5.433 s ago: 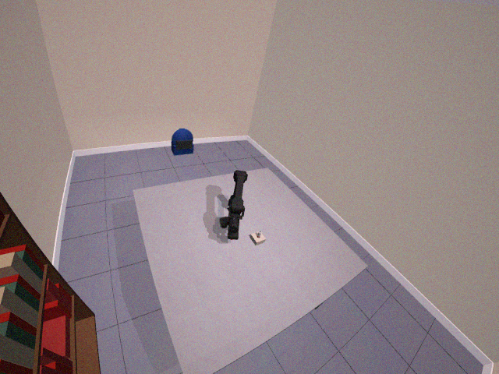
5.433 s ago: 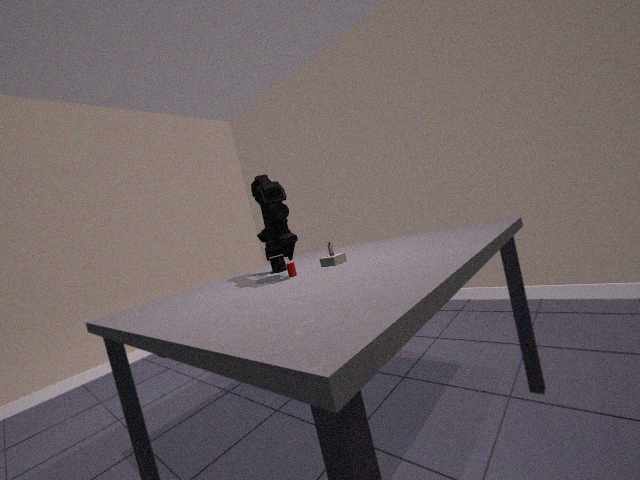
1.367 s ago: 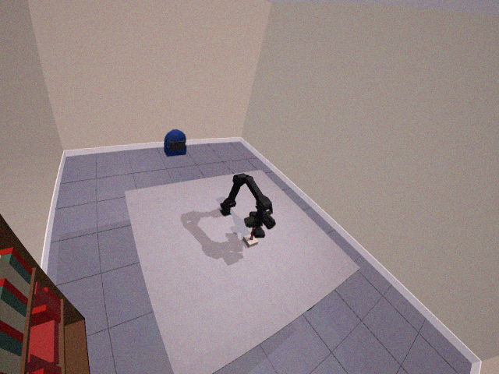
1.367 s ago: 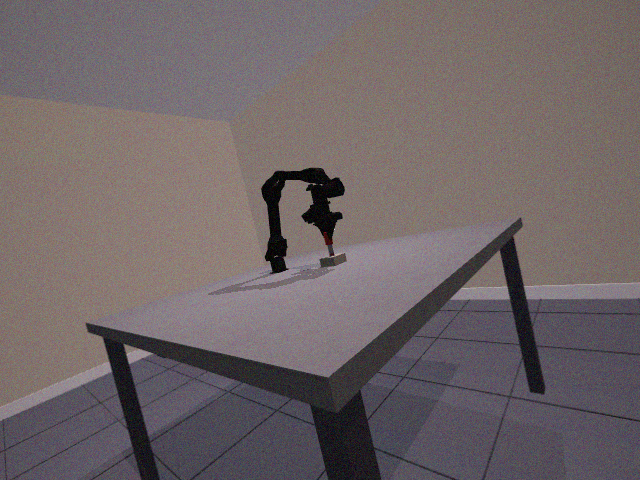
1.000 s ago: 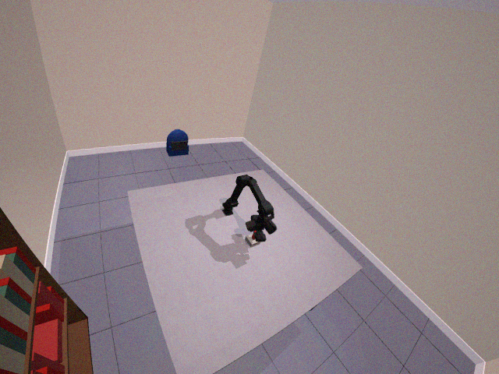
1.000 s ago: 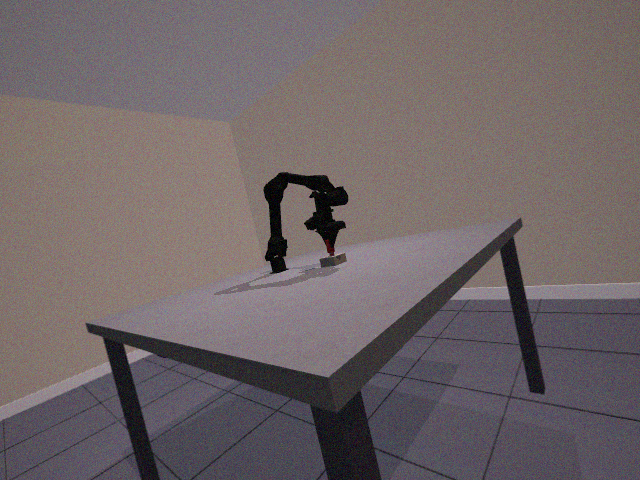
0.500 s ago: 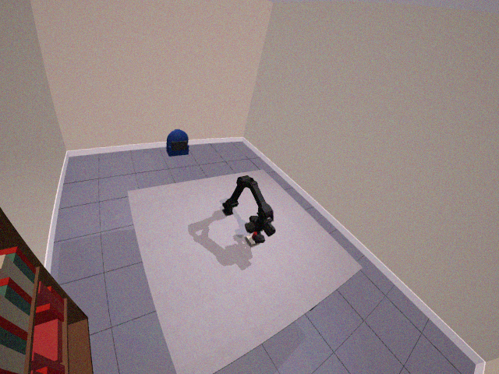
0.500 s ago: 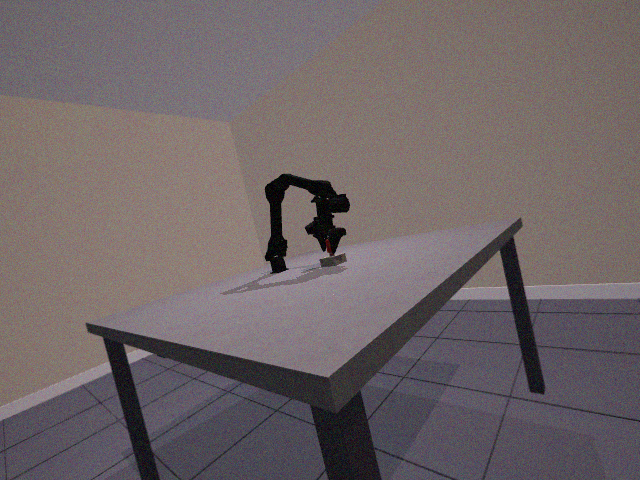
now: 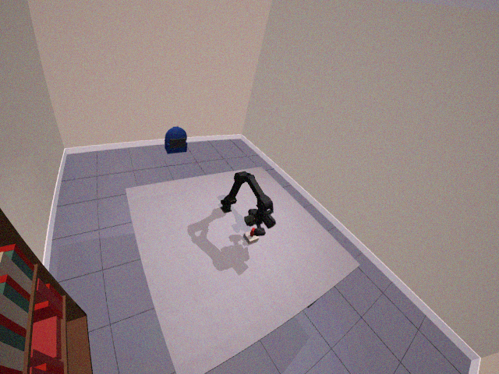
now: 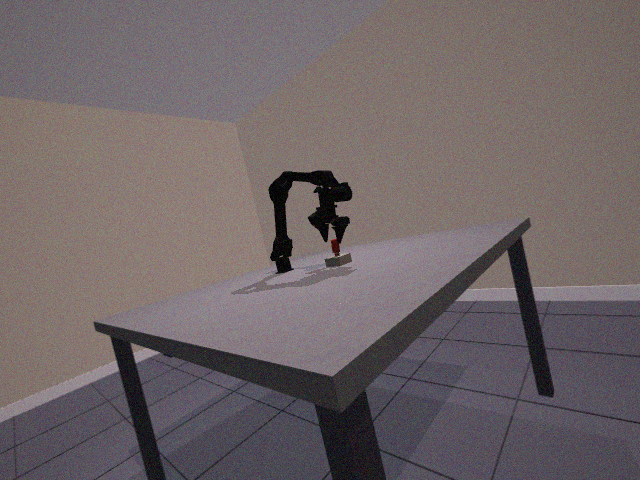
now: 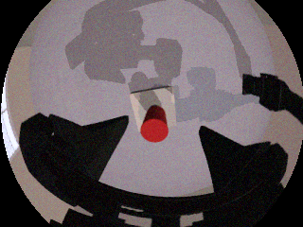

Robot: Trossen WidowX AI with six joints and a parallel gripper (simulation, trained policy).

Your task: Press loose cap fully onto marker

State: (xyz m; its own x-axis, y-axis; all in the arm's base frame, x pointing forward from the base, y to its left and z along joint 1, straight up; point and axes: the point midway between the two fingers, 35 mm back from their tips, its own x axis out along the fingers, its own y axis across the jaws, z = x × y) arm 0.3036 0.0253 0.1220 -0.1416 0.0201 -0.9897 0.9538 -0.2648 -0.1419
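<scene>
Right now my gripper tip is 1 cm short of the red cap and 1 cm above it. Round my gripper tip: pale holder block (1 cm ahead, 7 cm below).
</scene>
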